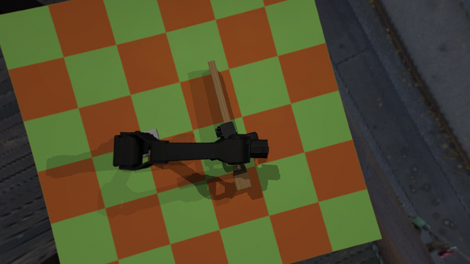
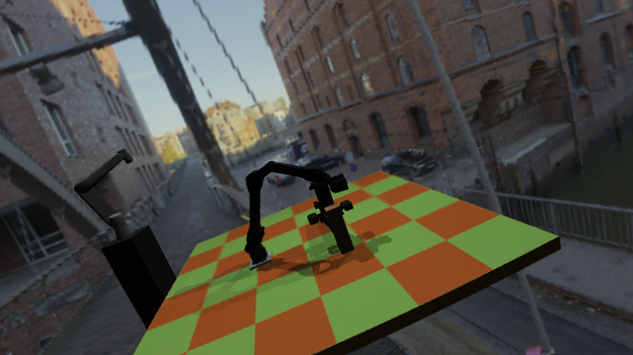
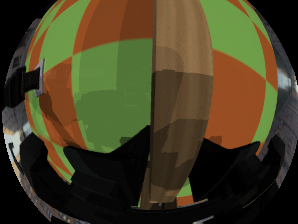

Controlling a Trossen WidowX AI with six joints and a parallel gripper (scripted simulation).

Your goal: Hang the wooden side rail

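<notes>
Right now the headboard post is 20 mm ahead of my gripper tip, 110 mm to the right of it and 40 mm above it.
</notes>
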